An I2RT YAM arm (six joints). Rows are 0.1 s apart.
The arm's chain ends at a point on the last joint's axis. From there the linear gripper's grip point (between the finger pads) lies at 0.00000 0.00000 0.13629 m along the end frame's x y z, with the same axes.
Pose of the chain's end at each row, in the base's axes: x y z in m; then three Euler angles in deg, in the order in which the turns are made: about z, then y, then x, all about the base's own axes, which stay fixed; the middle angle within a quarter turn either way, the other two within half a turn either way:
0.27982 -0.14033 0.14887 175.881 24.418 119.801
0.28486 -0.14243 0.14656 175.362 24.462 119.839
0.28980 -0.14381 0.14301 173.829 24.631 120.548
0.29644 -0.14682 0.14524 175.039 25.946 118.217
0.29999 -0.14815 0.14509 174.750 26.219 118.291
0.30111 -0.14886 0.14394 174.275 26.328 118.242
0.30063 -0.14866 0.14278 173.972 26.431 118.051
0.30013 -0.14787 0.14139 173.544 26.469 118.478
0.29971 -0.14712 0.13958 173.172 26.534 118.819
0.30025 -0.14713 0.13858 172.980 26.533 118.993
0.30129 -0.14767 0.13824 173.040 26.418 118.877
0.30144 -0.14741 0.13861 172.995 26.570 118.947
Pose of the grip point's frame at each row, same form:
0.33616 -0.24802 0.08719 175.881 24.418 119.801
0.34130 -0.25004 0.08483 175.362 24.462 119.839
0.34660 -0.25050 0.08004 173.829 24.631 120.548
0.35607 -0.25481 0.08730 175.039 25.946 118.217
0.36020 -0.25581 0.08714 174.750 26.219 118.291
0.36156 -0.25647 0.08614 174.275 26.328 118.242
0.36130 -0.25637 0.08539 173.972 26.431 118.051
0.36088 -0.25511 0.08322 173.544 26.469 118.478
0.36059 -0.25395 0.08080 173.172 26.534 118.819
0.36113 -0.25378 0.07948 172.980 26.533 118.993
0.36193 -0.25455 0.07929 173.040 26.418 118.877
0.36240 -0.25408 0.07961 172.995 26.570 118.947

